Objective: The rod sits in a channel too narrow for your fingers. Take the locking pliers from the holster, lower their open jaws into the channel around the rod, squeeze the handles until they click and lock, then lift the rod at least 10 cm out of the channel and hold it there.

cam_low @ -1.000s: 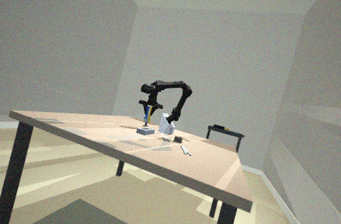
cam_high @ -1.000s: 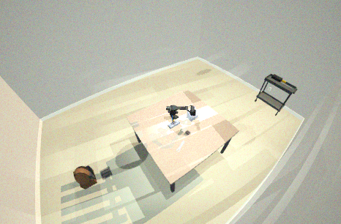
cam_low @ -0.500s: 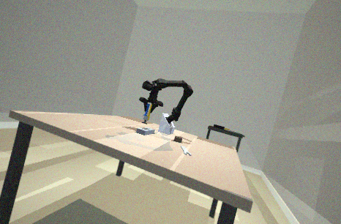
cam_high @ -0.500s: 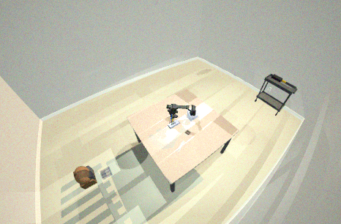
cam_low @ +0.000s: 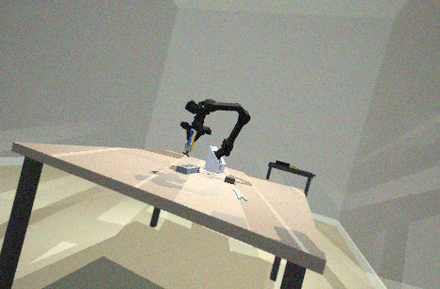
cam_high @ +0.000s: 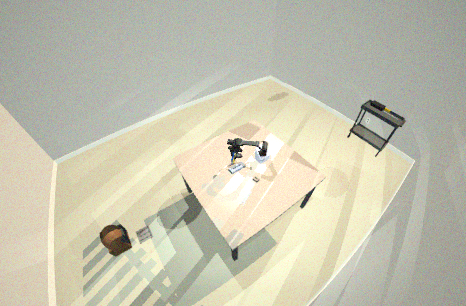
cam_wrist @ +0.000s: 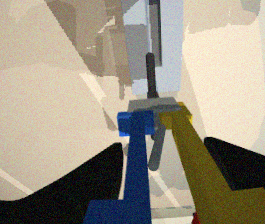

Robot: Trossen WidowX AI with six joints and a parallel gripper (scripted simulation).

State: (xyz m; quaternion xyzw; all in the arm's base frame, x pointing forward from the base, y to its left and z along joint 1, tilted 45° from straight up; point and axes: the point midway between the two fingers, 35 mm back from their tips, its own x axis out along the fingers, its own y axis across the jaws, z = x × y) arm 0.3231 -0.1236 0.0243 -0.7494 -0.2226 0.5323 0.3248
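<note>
The rod lies 8 cm below my gripper tip and 2 cm ahead of it. Also, from my gripper tip: grey link bar right at my gripper tip; channel block 17 cm below, 4 cm behind, 1 cm to the left; yellow handle 1 cm to the left, 1 cm above.
</note>
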